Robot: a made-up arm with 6 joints.
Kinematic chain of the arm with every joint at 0, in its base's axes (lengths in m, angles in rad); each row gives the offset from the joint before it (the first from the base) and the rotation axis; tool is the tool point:
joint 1: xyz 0 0 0.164 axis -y
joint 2: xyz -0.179 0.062 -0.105 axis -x
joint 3: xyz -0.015 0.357 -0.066 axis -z
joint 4: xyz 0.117 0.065 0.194 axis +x
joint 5: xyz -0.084 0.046 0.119 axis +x
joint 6: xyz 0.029 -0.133 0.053 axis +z
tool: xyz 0 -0.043 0.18
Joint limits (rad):
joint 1: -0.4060..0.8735
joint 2: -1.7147..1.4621
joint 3: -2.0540..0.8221
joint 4: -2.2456..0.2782
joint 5: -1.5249..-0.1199
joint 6: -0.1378..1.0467
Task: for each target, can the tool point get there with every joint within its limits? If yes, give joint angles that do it. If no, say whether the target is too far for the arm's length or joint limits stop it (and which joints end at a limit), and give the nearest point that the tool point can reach.
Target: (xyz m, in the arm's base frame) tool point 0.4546 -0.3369 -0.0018
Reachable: no: joint limits stop it (at a limit: joint 1, joint 2, joint 3, joint 4, joint 6) | nearest point 0.4236 -0.1472 -0.1757 | short by 0.259 m
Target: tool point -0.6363 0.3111 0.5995
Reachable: yes | joints 0.2462 -0.9942 -0.8867 -1.5240 -0.4283 0.2259
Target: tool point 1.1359 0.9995 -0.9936
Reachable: no: too far | nearest point 0.5273 0.5185 -0.5143 | short by 0.912 m
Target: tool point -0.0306 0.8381 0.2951
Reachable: yes | joints 0.4307 0.0145 0.3451 -1.0145 -0.8658 0.1247
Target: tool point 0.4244 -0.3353 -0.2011
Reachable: no: joint limits stop it (at a limit: joint 1, joint 2, joint 3, joint 4) | nearest point 0.3967 -0.1643 -0.2101 | short by 0.174 m
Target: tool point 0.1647 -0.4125 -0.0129
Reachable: no: joint limits stop it (at a limit: joint 1, joint 2, joint 4, joint 5) | nearest point -0.1206 -0.4226 0.0843 | short by 0.302 m
